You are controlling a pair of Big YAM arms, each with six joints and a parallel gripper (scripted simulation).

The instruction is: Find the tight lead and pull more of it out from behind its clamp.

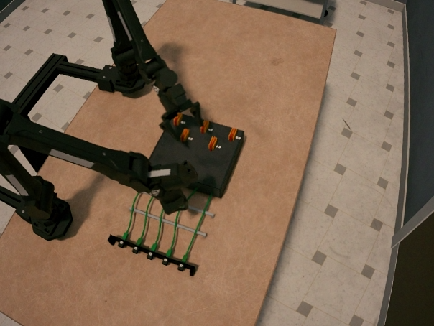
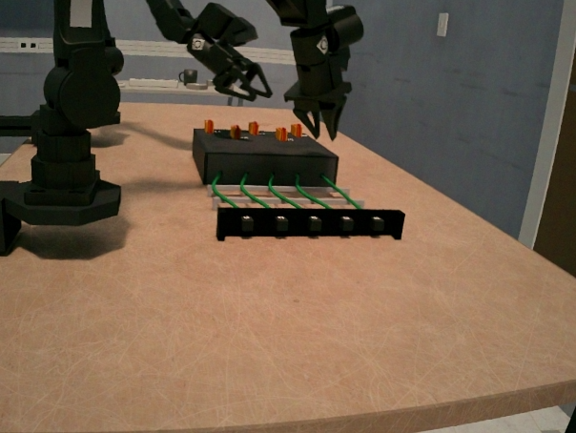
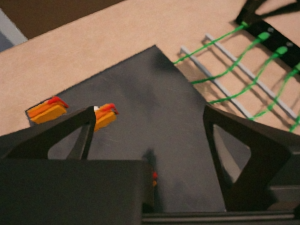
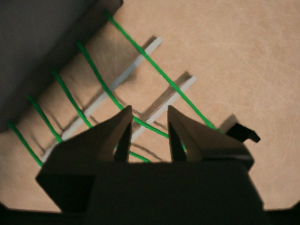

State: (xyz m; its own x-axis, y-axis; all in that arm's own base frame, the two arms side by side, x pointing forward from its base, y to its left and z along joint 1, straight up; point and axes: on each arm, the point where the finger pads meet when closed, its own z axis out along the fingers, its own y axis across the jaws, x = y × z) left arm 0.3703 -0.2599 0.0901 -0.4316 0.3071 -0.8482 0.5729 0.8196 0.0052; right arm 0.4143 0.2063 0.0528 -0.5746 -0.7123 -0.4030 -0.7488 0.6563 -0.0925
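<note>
The orange handle is 120 mm ahead of my left hand, 80 mm to the left of it and 100 mm below it.
</note>
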